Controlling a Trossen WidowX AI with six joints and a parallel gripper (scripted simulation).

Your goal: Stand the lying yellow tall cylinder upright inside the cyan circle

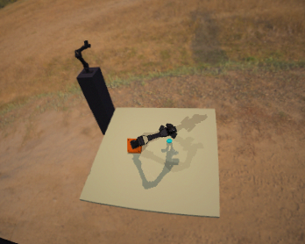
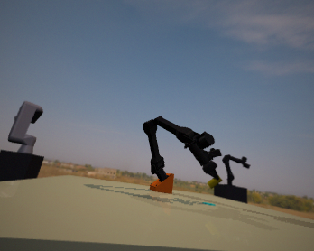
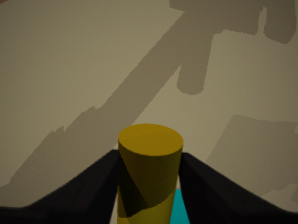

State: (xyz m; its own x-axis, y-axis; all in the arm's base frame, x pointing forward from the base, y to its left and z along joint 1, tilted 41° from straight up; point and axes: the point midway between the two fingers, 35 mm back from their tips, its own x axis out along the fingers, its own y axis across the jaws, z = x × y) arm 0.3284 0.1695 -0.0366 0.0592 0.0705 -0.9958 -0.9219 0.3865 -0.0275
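The cyan circle lies 12 cm below my gripper tip and 4 cm to the right of it. The rest, counted from my gripper tip: yellow cylinder (2 cm below, 1 cm to the right, 1 cm behind).
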